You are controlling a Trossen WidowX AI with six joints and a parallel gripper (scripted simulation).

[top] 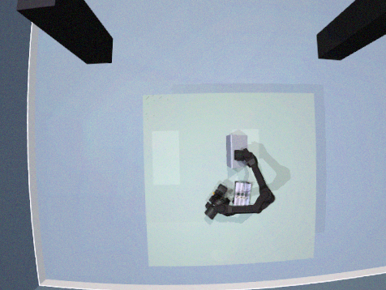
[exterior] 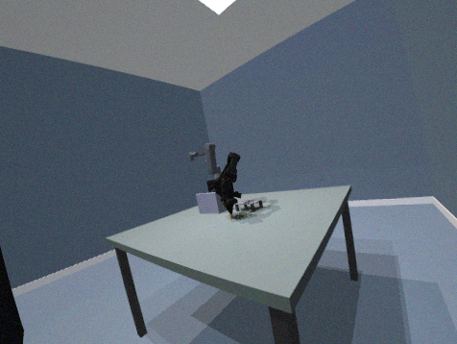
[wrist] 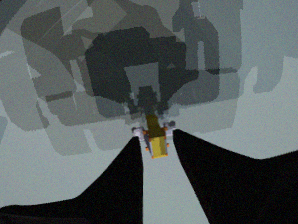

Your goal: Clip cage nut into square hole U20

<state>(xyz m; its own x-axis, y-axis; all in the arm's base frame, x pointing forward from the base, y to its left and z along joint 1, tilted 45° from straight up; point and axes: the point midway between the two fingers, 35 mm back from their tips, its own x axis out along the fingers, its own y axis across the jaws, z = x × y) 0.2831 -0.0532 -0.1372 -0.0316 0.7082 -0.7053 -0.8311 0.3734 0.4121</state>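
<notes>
Now: gripper tip 1 cm above the cage nut.
</notes>
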